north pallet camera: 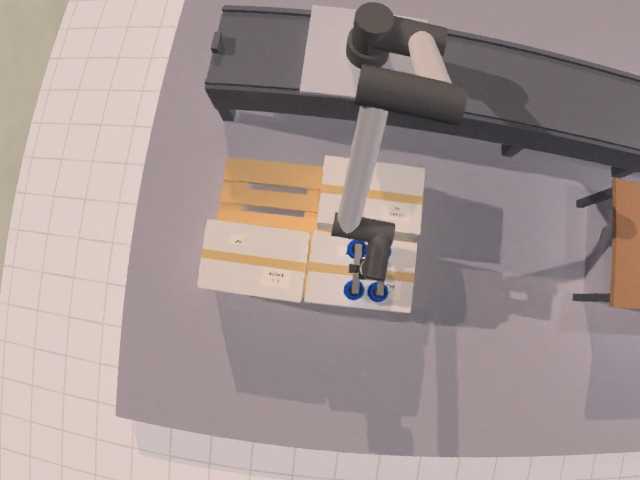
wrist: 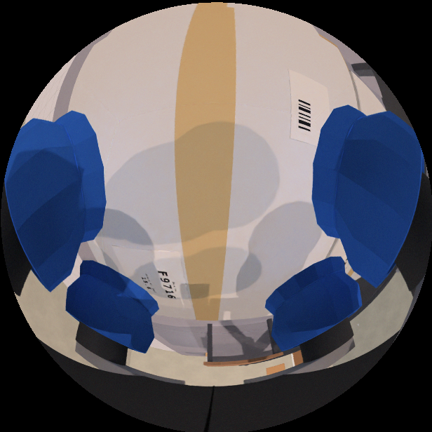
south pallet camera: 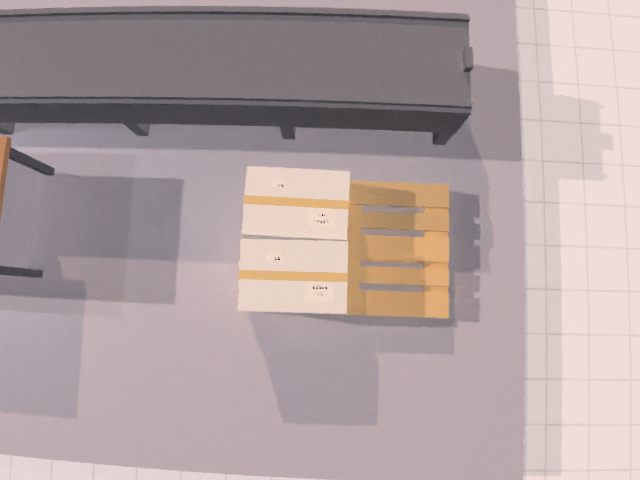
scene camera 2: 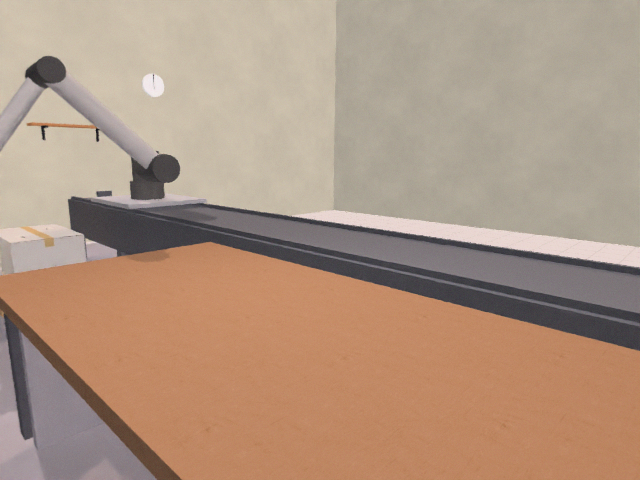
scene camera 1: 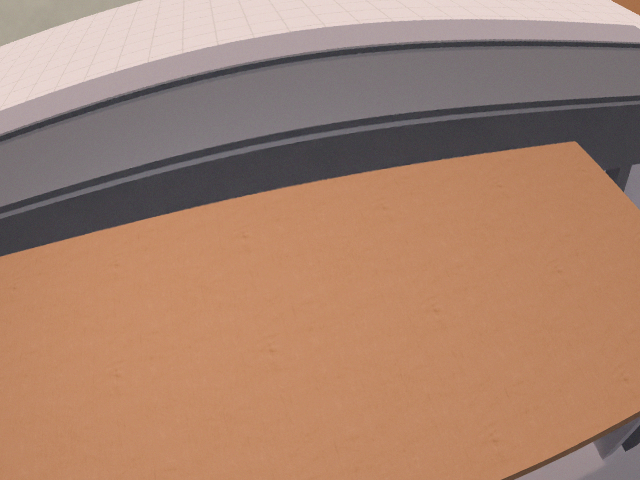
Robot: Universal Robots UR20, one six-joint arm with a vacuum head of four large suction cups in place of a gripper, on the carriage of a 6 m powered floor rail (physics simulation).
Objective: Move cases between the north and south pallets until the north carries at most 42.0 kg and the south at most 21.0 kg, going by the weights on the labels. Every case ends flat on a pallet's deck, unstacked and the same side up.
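Pixels of known places: arm's base at its link origin: [north pallet camera: 367, 52] [scene camera 2: 148, 198].
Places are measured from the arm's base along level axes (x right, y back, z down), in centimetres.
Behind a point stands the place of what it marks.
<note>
The north pallet [north pallet camera: 273, 170] {z 42.5, x 48.0, y -65.7 cm} carries three white taped cases: one [north pallet camera: 385, 177] {z 15.5, x -17.4, y -69.5 cm} back right, one [north pallet camera: 242, 279] {z 15.4, x 53.8, y -134.2 cm} front left, one [north pallet camera: 325, 290] {z 12.8, x 8.9, y -134.8 cm} [wrist: 135, 100] front right. My suction head [north pallet camera: 367, 270] {z 6.7, x -11.1, y -122.5 cm} hangs over the front-right case; its blue cups stand apart from the top, holding nothing. That case's label [wrist: 167, 285] reads F9716; the small weight looks like 15.6 but is unclear. The south pallet [south pallet camera: 398, 304] {z 42.6, x -567.6, y -133.1 cm} carries two white cases on its left half, one [south pallet camera: 279, 219] {z 17.4, x -498.4, y -89.7 cm} at the back and one [south pallet camera: 273, 297] {z 13.6, x -497.7, y -131.7 cm} at the front. Their weights are too small to read. Part of a white case [scene camera 2: 46, 255] {z 25.6, x -39.6, y -82.2 cm} shows in scene camera 2.
The floor rail [scene camera 2: 361, 248] [north pallet camera: 263, 51] [south pallet camera: 232, 56] runs behind both pallets, with my arm's carriage [north pallet camera: 325, 56] {z 0.0, x 23.3, y -6.2 cm} at its north end. A brown table [scene camera 1: 310, 310] {z 4.0, x -256.5, y -86.0 cm} [scene camera 2: 310, 361] {z 4.0, x -274.1, y -98.5 cm} [north pallet camera: 625, 248] {z 4.1, x -172.3, y -93.7 cm} stands between the pallets. North's back-left and south's right-hand deck slats are bare.
</note>
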